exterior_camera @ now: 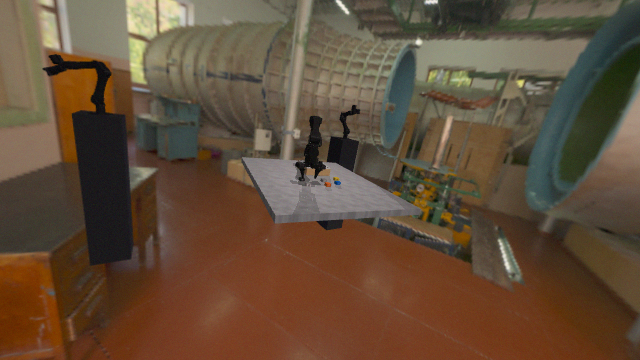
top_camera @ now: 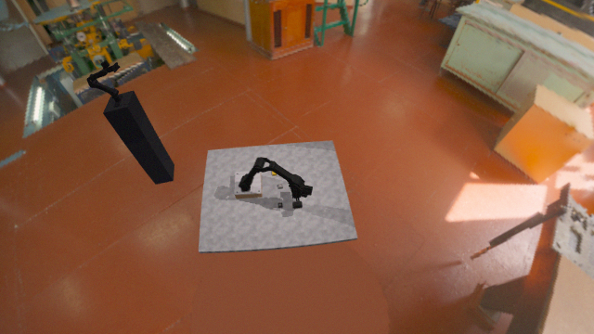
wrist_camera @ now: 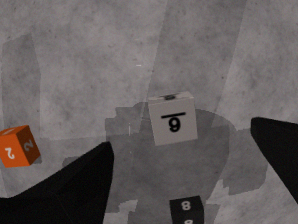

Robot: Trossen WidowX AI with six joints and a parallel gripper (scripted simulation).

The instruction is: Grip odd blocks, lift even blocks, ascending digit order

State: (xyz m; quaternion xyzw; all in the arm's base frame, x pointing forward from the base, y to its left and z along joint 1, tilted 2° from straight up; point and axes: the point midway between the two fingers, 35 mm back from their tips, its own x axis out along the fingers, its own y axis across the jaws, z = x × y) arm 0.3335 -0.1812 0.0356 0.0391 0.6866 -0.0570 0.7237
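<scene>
The white block is 40 mm below my gripper tip. From my gripper tip the other things lie so: black block 110 mm behind, 10 mm to the left, 40 mm below; orange block 10 mm ahead, 150 mm to the left, 40 mm below; grey block 80 mm behind, 170 mm to the left, 40 mm below.
</scene>
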